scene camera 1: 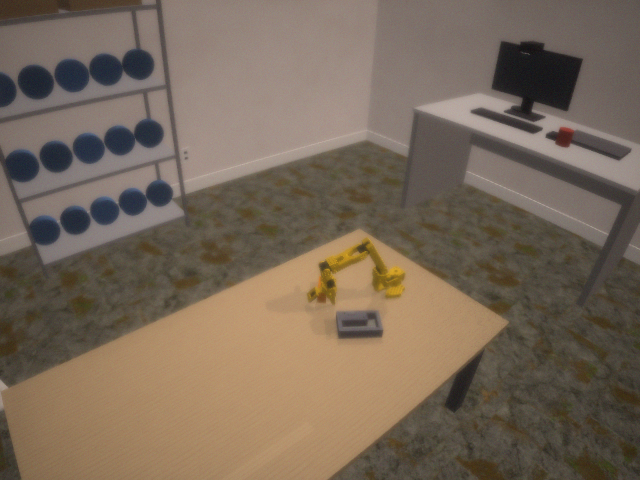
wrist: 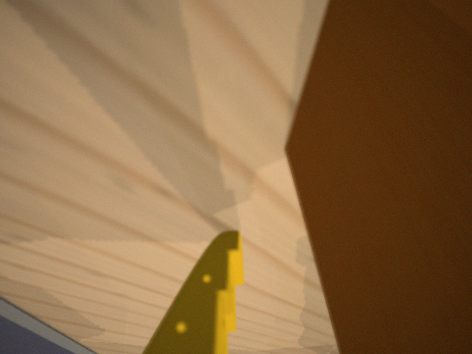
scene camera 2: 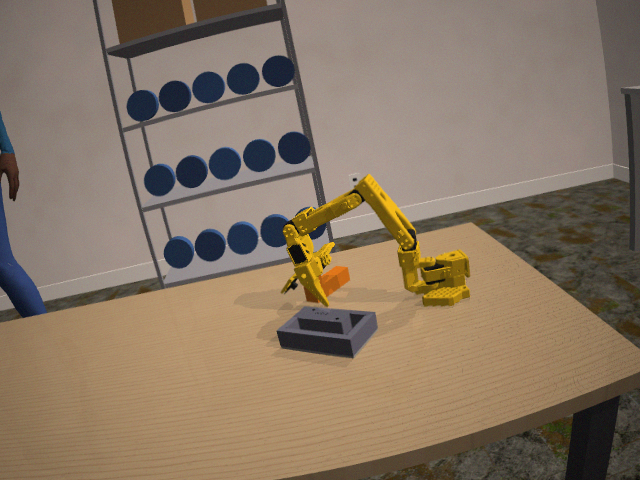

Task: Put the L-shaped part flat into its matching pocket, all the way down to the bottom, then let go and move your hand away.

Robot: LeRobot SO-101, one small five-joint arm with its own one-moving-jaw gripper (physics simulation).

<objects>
same spot on grey pocket block: (scene camera 1: 367, 323) = (scene camera 2: 343, 331)
</objects>
